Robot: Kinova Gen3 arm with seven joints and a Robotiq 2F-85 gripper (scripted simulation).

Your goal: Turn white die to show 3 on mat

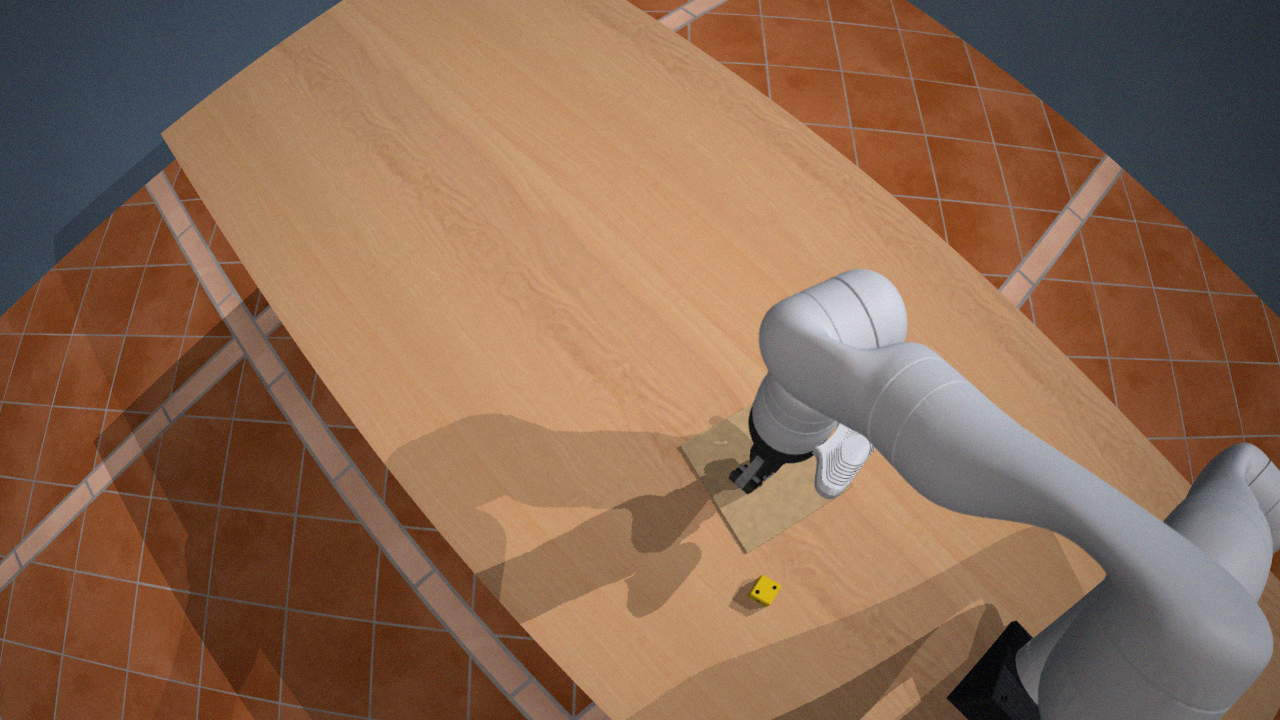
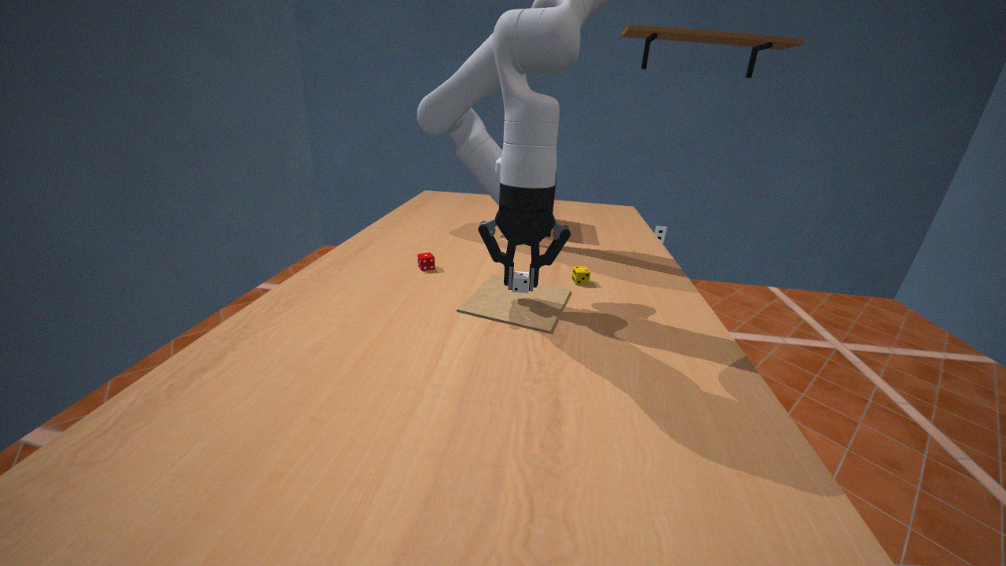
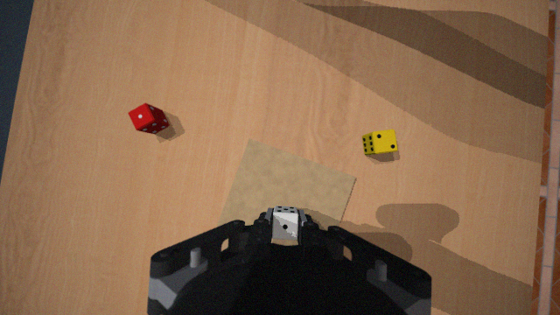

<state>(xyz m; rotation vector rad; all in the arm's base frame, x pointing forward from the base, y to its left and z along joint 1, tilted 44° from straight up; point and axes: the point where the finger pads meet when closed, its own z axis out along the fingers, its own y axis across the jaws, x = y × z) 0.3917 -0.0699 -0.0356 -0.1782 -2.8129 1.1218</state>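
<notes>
My gripper is now 4 cm above the tan mat. The rest, counted from my hand: white die: 1 cm below; then yellow die: 8 cm behind, 11 cm to the left, 3 cm below; then red die: 12 cm behind, 16 cm to the right, 3 cm below.
</notes>
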